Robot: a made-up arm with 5 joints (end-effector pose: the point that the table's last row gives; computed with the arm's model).
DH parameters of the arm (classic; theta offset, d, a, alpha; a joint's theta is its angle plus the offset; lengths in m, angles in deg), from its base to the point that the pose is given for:
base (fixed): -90 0.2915 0.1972 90
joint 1: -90 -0.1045 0.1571 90
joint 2: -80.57 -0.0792 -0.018 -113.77
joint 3: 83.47 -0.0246 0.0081 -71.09
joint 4: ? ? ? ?
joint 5: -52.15 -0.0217 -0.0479 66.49
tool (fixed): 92.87 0.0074 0 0
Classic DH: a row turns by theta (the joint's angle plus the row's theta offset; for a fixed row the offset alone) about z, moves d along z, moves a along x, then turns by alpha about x.
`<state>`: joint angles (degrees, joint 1 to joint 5).
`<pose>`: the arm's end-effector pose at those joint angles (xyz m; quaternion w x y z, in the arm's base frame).
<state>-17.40 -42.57 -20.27 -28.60 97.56</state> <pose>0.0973 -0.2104 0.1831 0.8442 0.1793 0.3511 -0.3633</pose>
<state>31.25 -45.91 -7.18 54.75 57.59</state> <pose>0.1022 -0.3214 0.2032 0.3391 -0.2222 -0.2374 -0.8828</pose>
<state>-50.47 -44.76 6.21 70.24 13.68</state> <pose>0.0840 -0.1124 0.1317 0.0686 -0.0903 0.6871 -0.7176</pose>
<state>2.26 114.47 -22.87 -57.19 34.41</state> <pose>0.1479 -0.2654 0.1291 0.4030 0.2221 -0.7993 -0.3865</pose>
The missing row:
joint 4: 70.25 -0.0123 0.0444 83.23
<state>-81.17 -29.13 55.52 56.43 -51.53</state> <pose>0.0882 -0.0500 0.2561 0.2395 0.1836 -0.9123 -0.2768</pose>
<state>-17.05 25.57 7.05 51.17 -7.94</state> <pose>0.0763 -0.2118 0.1537 0.1695 0.6754 -0.5367 0.4766</pose>
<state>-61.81 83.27 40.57 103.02 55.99</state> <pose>0.1284 -0.1016 0.1331 0.3284 -0.8045 0.0304 -0.4940</pose>
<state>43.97 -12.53 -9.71 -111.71 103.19</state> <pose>0.1445 -0.3305 0.2647 0.5665 0.0798 0.7683 -0.2871</pose>
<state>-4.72 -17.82 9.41 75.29 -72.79</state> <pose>0.0567 -0.1939 0.1320 0.5037 0.2287 -0.7159 0.4261</pose>
